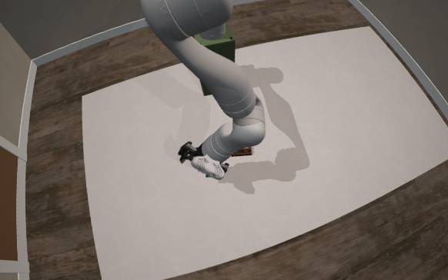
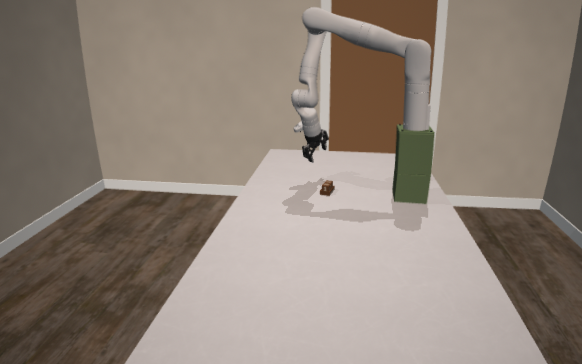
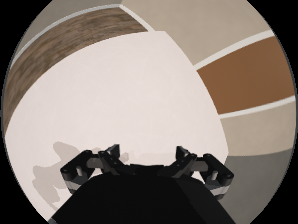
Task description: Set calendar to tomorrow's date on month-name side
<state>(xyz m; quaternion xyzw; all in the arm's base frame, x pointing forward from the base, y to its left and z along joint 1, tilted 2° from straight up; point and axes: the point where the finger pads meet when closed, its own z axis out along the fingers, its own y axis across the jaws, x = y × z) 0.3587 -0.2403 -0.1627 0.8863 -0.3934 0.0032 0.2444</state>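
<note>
Now: the cube 20 mm behind my hand, 190 mm to the left of it and 80 mm below it. Round my hand: brown tray 30 mm behind, 180 mm to the left, 100 mm below.
</note>
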